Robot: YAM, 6 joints.
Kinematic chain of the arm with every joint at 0, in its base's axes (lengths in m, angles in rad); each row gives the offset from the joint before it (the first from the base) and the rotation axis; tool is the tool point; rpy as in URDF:
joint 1: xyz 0 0 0.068 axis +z
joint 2: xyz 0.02 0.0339 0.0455 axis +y
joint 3: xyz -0.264 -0.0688 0 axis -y
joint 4: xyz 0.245 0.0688 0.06 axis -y
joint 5: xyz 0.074 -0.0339 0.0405 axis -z
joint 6: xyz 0.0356 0 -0.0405 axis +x
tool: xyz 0 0 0 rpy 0 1.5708 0
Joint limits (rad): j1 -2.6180..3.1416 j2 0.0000..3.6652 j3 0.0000..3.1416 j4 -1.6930..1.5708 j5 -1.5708..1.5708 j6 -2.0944..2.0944
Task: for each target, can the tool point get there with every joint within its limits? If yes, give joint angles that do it. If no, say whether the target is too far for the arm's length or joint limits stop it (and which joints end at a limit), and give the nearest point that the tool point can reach.
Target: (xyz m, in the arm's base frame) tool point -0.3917 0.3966 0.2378
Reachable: yes | joints -0.7750 0.2981 2.7875 1.1764 -0.2636 0.6809
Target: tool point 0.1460 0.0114 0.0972
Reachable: yes | joints -0.0934 1.9531 0.6271 -1.4223 -0.7774 0.8868
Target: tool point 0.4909 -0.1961 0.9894
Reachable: no: too far | nearest point 0.3104 -0.1240 0.6547 | short by 0.387 m
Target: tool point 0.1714 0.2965 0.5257
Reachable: yes | joints 1.0051 1.5787 1.8918 -0.1656 -0.4109 -1.3428
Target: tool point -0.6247 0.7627 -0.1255
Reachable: no: too far | nearest point -0.3976 0.4855 -0.0368 | short by 0.369 m
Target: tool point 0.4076 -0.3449 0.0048
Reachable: yes | joints -0.6480 2.8166 2.1499 -0.5450 0.9505 -1.0432
